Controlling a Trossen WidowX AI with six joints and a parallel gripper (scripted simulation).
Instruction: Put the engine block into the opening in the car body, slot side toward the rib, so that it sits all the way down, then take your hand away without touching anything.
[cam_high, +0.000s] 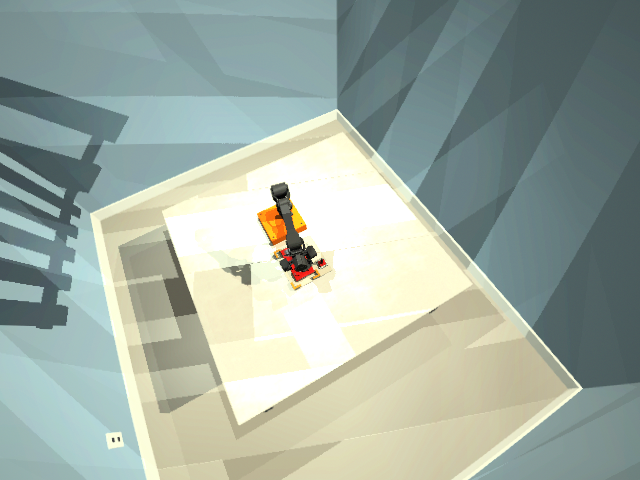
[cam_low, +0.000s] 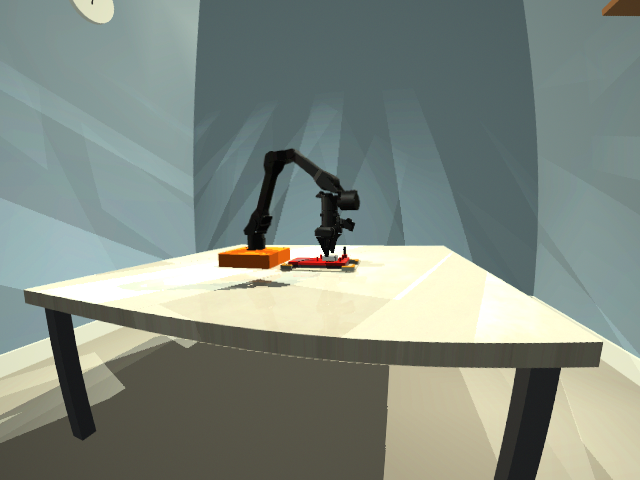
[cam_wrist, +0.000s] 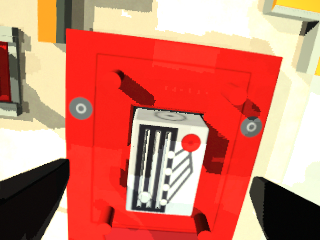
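My gripper tip is 20 mm above the engine block. Also, from my gripper tip: pale base plate 30 mm below, 20 mm to the left, 20 mm behind.
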